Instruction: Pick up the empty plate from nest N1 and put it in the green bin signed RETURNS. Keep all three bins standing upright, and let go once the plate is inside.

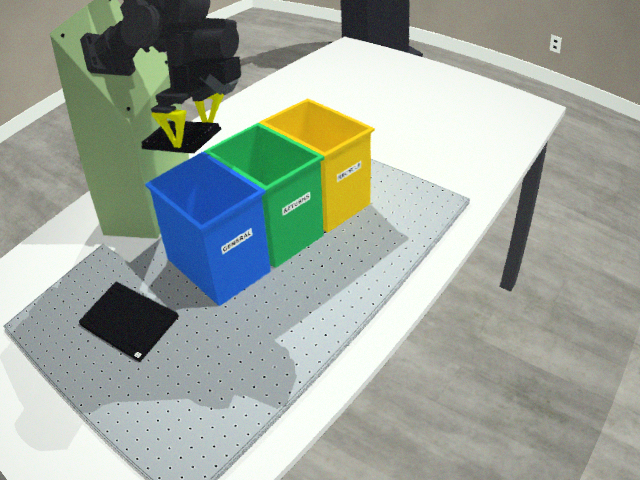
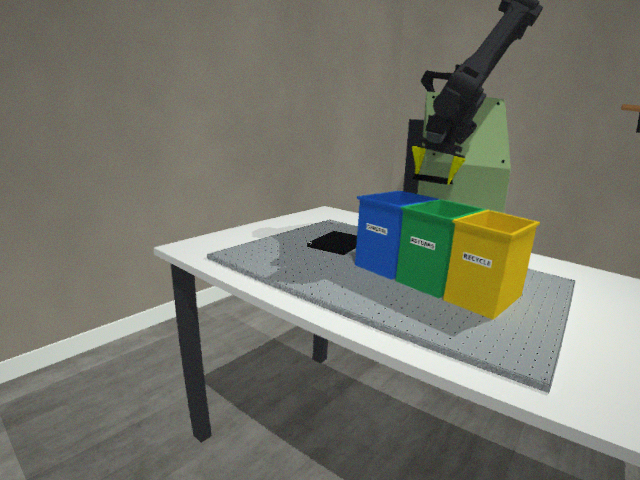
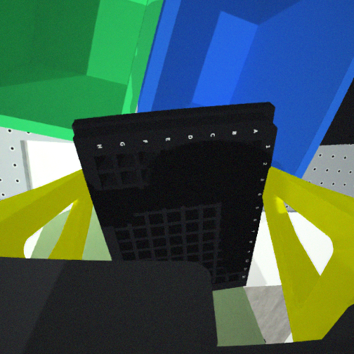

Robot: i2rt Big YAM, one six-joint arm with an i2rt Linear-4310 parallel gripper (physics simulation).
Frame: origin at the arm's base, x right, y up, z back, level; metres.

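Seen in the pictures: gripper, fingertip midpoint: point(image 1: 193, 137) point(image 2: 432, 180); arm's base, link origin: point(image 1: 105, 56).
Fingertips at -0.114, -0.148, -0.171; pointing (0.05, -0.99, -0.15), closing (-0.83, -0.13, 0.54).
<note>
Offsets run from my fingertips to a thing's middle, as dx, dy, dz. Level surfaces: height alone.
My gripper point(image 1: 192, 134) point(image 2: 433, 179) point(image 3: 177, 177) is shut on the black plate {+0.019, -0.001, +0.024} point(image 1: 155, 142) point(image 2: 430, 179) point(image 3: 170, 235), one yellow finger on each side. The plate is about level, with lettered rows and wells on top. It hangs above rim height on the arm's side of the bins, near where green and blue meet. The green bin {-0.107, -0.137, -0.049} point(image 1: 289, 235) point(image 2: 422, 271) point(image 3: 40, 100), signed RETURNS, stands upright in the middle. The blue bin {+0.019, -0.137, -0.085} point(image 1: 206, 263) point(image 2: 376, 253) point(image 3: 300, 75), signed GENERAL, and the yellow bin {-0.233, -0.137, -0.012} point(image 1: 348, 201) point(image 2: 480, 289), signed RECYCLE, stand upright on either side. The green bin's floor is hidden.
A flat black nest {+0.222, -0.220, -0.138} point(image 1: 129, 320) point(image 2: 332, 242) with a small white label lies beside the blue bin on the grey perforated board point(image 1: 248, 361) point(image 2: 310, 299). The green arm stand point(image 1: 121, 196) point(image 2: 488, 186) rises behind the bins. The white table {dy -0.239} point(image 1: 439, 113) surrounds the board.
</note>
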